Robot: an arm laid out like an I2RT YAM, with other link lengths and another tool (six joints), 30 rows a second.
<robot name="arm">
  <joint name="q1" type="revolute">
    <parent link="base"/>
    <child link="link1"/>
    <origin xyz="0 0 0.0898"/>
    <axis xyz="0 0 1"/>
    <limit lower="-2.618" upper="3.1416"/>
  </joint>
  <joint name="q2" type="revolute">
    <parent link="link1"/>
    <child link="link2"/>
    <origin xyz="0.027 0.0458 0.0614"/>
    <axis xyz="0 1 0"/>
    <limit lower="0" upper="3.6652"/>
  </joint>
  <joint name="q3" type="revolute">
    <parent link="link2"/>
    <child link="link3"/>
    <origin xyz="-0.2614 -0.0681 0"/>
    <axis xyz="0 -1 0"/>
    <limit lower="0" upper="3.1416"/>
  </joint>
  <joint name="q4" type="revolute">
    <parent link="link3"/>
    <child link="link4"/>
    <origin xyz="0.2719 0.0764 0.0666"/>
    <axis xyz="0 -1 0"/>
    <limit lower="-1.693" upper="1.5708"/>
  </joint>
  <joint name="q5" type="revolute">
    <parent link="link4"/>
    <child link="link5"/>
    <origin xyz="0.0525 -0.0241 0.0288"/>
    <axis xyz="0 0 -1"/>
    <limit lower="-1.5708" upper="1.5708"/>
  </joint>
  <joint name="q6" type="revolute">
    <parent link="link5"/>
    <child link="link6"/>
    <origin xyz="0.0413 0 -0.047"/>
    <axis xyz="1 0 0"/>
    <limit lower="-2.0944" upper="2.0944"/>
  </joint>
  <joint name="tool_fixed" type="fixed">
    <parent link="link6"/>
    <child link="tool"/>
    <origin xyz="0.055 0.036 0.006" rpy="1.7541 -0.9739 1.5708"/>
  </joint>
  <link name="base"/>
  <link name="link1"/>
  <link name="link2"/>
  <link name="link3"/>
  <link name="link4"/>
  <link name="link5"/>
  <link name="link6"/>
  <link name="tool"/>
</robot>
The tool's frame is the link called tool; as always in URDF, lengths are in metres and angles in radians.
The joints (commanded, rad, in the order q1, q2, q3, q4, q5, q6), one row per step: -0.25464 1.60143 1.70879 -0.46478 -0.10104 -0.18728; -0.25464 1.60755 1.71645 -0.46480 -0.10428 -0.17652; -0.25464 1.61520 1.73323 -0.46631 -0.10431 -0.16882; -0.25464 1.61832 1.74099 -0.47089 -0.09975 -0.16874; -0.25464 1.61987 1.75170 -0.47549 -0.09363 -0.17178; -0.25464 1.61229 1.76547 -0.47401 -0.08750 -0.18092; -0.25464 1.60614 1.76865 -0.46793 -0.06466 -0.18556; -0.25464 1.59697 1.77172 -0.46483 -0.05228 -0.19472; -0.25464 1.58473 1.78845 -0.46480 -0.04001 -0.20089; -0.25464 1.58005 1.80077 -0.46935 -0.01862 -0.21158; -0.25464 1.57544 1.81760 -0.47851 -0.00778 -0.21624; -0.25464 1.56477 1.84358 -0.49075 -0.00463 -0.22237; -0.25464 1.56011 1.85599 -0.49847 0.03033 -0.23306; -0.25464 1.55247 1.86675 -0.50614 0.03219 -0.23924; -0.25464 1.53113 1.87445 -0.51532 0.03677 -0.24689; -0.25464 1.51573 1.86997 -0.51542 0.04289 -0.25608
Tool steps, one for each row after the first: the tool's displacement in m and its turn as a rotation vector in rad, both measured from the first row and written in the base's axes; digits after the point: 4 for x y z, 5 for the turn. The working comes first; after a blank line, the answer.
Tool pose at each row, in the base's axes (x y z in m, rotation vector in rad; the steps are taken from these numbers as rounded here): 0.4324 -0.0340 0.4394 2.27863 0.81831 1.39092; 0.4340 -0.0341 0.4404 2.28387 0.81090 1.40158; 0.4357 -0.0345 0.4440 2.28061 0.80231 1.41287; 0.4361 -0.0351 0.4451 2.28020 0.79779 1.40963; 0.4360 -0.0356 0.4478 2.27310 0.79399 1.40689; 0.4333 -0.0355 0.4561 2.24347 0.79275 1.41485; 0.4321 -0.0374 0.4601 2.22318 0.77194 1.40754; 0.4294 -0.0379 0.4649 2.20132 0.76532 1.40458; 0.4248 -0.0379 0.4760 2.16739 0.75296 1.41435; 0.4225 -0.0395 0.4814 2.14772 0.73880 1.40128; 0.4194 -0.0397 0.4882 2.13224 0.72950 1.39980; 0.4132 -0.0384 0.5004 2.10409 0.72607 1.41188; 0.4104 -0.0412 0.5052 2.08797 0.69855 1.38669; 0.4063 -0.0404 0.5108 2.07404 0.69928 1.38898; 0.3976 -0.0386 0.5201 2.05022 0.69606 1.39502; 0.3925 -0.0379 0.5236 2.03473 0.69479 1.39192

0.0016 -0.0001 0.0010 0.01069 -0.00321 -0.00070; 0.0033 -0.0005 0.0046 0.01594 -0.01164 -0.00328; 0.0037 -0.0011 0.0057 0.01447 -0.01135 -0.00758; 0.0036 -0.0016 0.0084 0.00847 -0.01487 -0.01226; 0.0009 -0.0015 0.0167 -0.00765 -0.03520 -0.01487; -0.0003 -0.0034 0.0207 -0.02295 -0.04760 -0.03496; -0.0030 -0.0039 0.0255 -0.03892 -0.06002 -0.04387; -0.0076 -0.0039 0.0366 -0.05500 -0.08619 -0.05402; -0.0099 -0.0055 0.0420 -0.07399 -0.09458 -0.07146; -0.0130 -0.0057 0.0488 -0.08407 -0.10474 -0.08076; -0.0192 -0.0044 0.0610 -0.09590 -0.12715 -0.08275; -0.0220 -0.0072 0.0658 -0.11714 -0.13091 -0.11369; -0.0261 -0.0064 0.0714 -0.12554 -0.13995 -0.11424; -0.0348 -0.0046 0.0807 -0.13781 -0.15734 -0.11754; -0.0399 -0.0039 0.0842 -0.15008 -0.16535 -0.12161
